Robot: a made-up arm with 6 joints. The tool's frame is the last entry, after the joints. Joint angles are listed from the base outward.
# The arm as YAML. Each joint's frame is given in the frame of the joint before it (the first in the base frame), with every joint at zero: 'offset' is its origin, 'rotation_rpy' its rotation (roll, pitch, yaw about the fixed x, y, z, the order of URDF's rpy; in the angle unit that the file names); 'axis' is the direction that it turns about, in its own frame. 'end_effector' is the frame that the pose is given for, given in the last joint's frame.
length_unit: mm
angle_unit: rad
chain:
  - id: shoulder
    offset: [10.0, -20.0, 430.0]
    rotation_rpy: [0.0, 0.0, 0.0]
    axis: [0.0, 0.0, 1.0]
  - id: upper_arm
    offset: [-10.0, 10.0, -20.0]
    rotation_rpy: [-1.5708, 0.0, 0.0]
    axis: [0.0, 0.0, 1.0]
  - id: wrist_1
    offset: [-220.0, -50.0, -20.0]
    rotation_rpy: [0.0, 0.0, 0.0]
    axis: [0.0, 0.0, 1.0]
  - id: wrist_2
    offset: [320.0, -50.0, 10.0]
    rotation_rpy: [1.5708, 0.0, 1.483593]
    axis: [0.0, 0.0, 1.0]
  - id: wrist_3
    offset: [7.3, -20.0, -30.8]
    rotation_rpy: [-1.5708, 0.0, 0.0]
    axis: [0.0, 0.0, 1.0]
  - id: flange
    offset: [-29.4, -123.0, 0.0]
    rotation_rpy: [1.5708, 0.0, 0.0]
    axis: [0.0, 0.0, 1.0]
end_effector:
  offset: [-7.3, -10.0, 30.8]
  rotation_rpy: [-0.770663, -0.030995, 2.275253]
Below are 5 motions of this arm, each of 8 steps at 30 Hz.
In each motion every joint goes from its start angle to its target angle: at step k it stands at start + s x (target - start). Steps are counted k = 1, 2, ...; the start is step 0. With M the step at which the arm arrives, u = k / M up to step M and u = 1 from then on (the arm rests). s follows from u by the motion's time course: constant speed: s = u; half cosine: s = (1 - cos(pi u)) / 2; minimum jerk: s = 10 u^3 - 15 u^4 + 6 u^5.
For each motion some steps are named. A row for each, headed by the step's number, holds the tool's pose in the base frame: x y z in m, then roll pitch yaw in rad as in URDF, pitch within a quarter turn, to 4 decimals.
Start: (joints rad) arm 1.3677 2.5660 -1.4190 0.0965 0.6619 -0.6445
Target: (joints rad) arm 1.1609 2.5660 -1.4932 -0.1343 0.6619 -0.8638
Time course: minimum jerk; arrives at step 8
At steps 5, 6, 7, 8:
5: 0.1727 0.3449 0.0925 2.4726 0.0588 2.9501
6: 0.1898 0.3435 0.0956 2.4657 0.0786 2.9849
7: 0.1985 0.3426 0.0972 2.4631 0.0892 3.0026
8: 0.2001 0.3424 0.0975 2.4627 0.0912 3.0058

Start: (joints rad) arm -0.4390 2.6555 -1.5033 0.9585 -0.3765 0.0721
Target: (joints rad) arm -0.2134 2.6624 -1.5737 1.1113 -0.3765 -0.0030
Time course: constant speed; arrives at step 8
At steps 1, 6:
1: 0.3909 -0.2793 0.1219 2.1926 -0.7350 -0.6036
6: 0.4299 -0.2269 0.1270 2.2250 -0.7551 -0.5338

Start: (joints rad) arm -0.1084 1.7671 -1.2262 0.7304 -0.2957 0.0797
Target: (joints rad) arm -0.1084 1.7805 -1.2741 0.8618 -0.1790 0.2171
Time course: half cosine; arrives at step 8
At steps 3, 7, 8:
3: 0.4933 -0.1414 0.4740 2.2431 -1.2869 -0.1622
7: 0.4981 -0.1353 0.4674 2.7926 -1.2107 -0.6951
8: 0.4984 -0.1348 0.4670 2.8165 -1.2039 -0.7180

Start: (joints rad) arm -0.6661 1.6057 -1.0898 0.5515 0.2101 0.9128
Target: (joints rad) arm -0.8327 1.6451 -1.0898 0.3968 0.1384 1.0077
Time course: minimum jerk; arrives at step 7
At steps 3, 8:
3: 0.3343 -0.3396 0.4331 3.0608 -0.7054 -1.5042
8: 0.2984 -0.3780 0.4290 3.0267 -0.7466 -1.5952

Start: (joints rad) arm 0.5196 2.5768 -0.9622 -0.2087 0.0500 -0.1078
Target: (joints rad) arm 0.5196 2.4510 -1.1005 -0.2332 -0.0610 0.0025
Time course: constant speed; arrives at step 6
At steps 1, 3, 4, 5, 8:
1: 0.2757 0.1052 0.0490 2.3162 0.0149 1.6866
3: 0.3099 0.1260 0.0698 2.2071 -0.0457 1.6609
4: 0.3264 0.1362 0.0818 2.1538 -0.0782 1.6510
5: 0.3423 0.1460 0.0949 2.1011 -0.1120 1.6432
8: 0.3578 0.1556 0.1089 2.0489 -0.1470 1.6377

